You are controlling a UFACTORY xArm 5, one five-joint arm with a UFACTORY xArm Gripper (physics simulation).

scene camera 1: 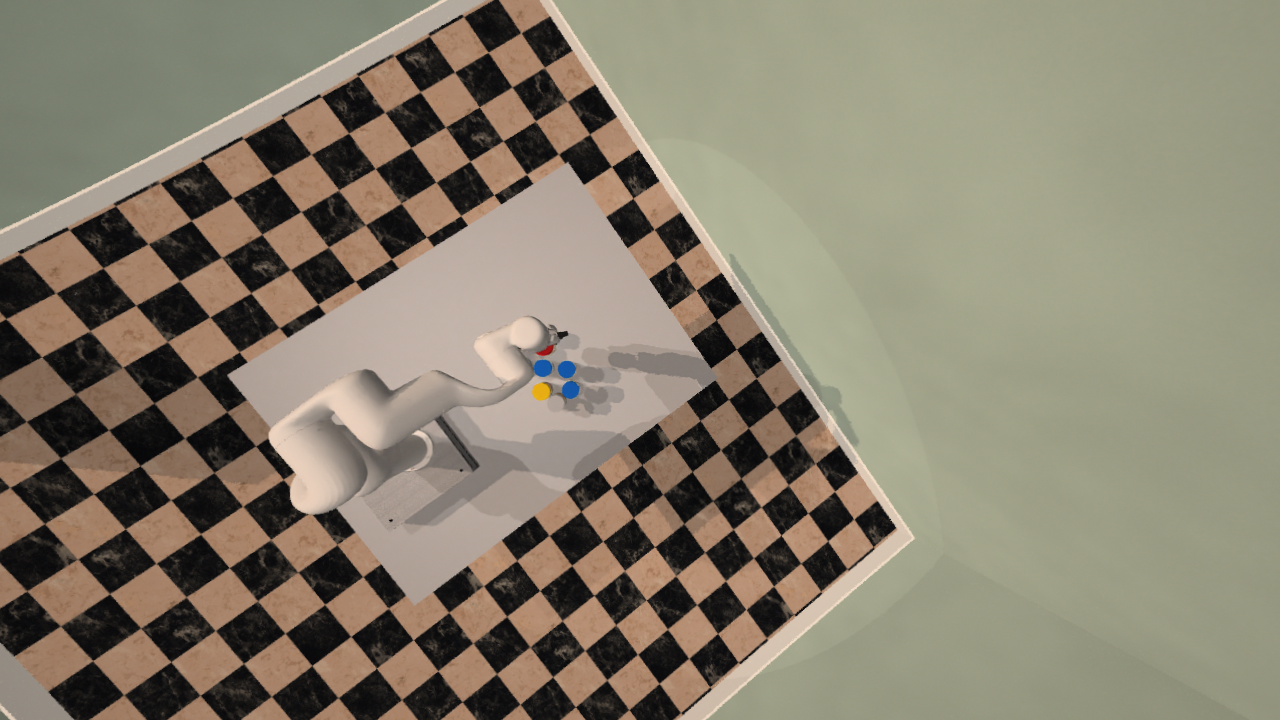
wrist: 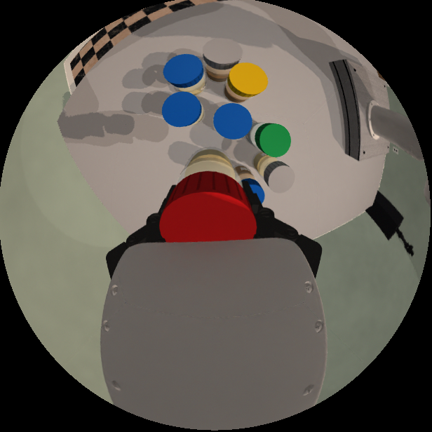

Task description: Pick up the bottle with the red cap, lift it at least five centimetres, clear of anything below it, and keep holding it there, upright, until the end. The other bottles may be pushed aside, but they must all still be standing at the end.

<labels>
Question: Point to a red-capped bottle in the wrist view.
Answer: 208, 203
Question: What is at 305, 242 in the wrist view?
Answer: My gripper.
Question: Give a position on a blue-capped bottle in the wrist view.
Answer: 185, 71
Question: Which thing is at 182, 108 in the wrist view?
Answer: A blue-capped bottle.
</labels>
